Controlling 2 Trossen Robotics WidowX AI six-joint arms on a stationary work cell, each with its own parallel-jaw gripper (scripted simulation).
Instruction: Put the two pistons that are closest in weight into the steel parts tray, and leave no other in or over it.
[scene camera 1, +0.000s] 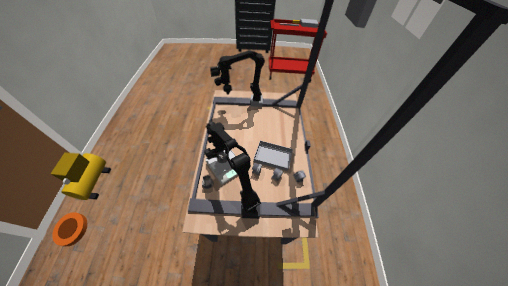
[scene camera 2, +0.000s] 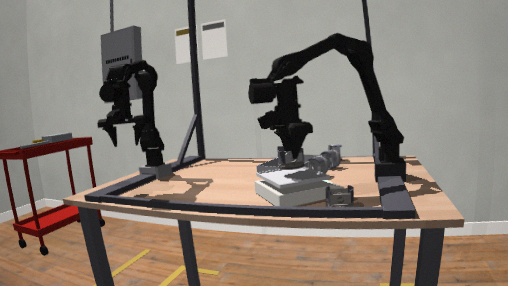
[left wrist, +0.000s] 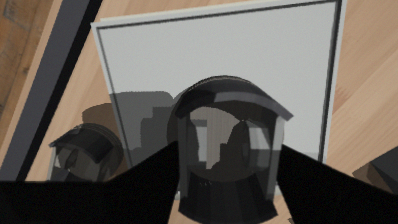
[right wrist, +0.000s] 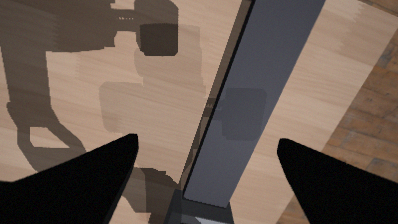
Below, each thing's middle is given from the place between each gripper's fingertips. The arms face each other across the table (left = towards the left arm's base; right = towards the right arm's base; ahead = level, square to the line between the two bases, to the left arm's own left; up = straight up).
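Scene:
The scale plate (scene camera 2: 280, 178) has my left gripper 100 mm above it. From my left hand, the steel parts tray (scene camera 1: 269, 154) sits 140 mm below, 330 mm behind and 90 mm to the right, while the white scale (scene camera 2: 296, 195) is 110 mm below that hand, 10 mm behind it and 10 mm to the left of it.
My right hand is 140 mm above the scale plate, and it is also 560 mm to the right of the plate and 40 mm past it. Counting from my right hand, I find the steel parts tray 190 mm below, 480 mm to the left and 370 mm behind. The white scale is 160 mm below my right hand, 570 mm to the left of it and 50 mm behind it.

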